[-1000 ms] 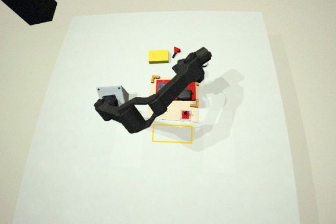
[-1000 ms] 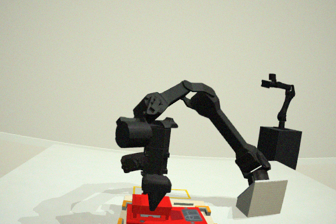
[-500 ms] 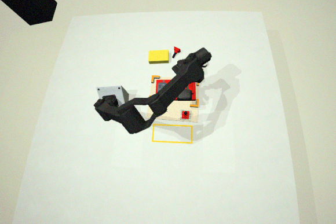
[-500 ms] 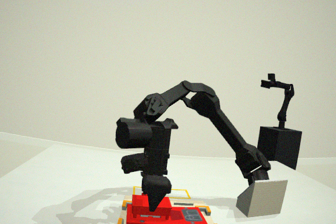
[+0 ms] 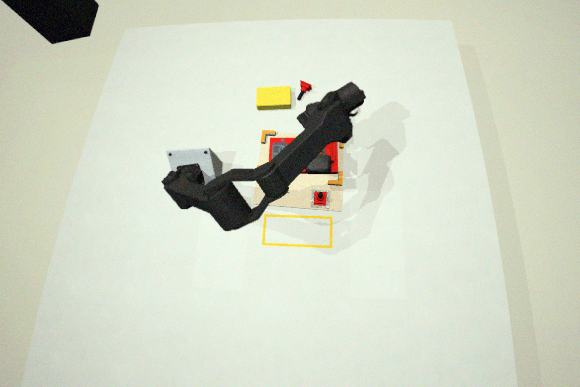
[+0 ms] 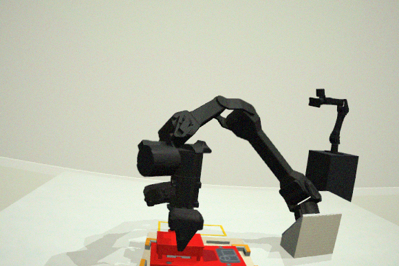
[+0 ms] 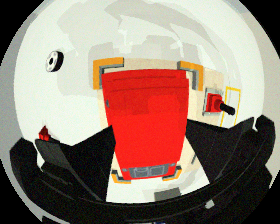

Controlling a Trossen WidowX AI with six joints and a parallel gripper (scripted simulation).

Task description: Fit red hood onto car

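The hood is right at my gripper tip. From my gripper tip the other things lie so: grey engine block: 30 mm below; cream jig: 50 mm behind, 40 mm below, 20 mm to the right; white wheel: 140 mm to the left, 130 mm ahead, 40 mm below.
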